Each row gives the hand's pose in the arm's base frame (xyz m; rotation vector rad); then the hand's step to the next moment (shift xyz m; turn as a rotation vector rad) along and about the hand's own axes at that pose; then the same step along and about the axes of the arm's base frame.
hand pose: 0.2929 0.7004 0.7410 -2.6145 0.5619 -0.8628
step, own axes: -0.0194 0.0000 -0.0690 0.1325 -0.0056 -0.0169
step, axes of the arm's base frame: -0.0572 -0.0037 0.0431 0.0889 -0.0595 0.0803
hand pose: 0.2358 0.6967 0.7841 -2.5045 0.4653 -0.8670
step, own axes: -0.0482 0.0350 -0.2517 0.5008 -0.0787 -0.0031
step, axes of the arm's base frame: -0.2041 -0.0834 0.1352 0.3846 -0.1580 0.2901
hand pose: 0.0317 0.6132 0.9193 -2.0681 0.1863 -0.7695
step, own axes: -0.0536 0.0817 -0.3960 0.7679 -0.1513 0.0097
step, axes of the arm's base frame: -0.2625 -0.3038 0.0721 0.5935 -0.2141 0.4632
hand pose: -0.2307 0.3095 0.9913 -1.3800 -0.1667 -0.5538
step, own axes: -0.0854 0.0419 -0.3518 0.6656 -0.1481 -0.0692
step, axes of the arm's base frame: -0.1262 -0.3100 -0.1442 0.4906 -0.2614 0.4009
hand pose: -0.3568 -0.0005 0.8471 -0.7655 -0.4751 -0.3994
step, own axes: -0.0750 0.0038 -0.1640 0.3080 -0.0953 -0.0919
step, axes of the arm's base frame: -0.0170 -0.1053 -0.1455 0.2291 -0.1825 0.1630
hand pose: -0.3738 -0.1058 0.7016 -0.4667 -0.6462 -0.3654
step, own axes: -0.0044 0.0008 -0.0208 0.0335 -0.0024 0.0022
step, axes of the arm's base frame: 0.0072 -0.0094 -0.0177 0.0227 -0.0069 0.0239
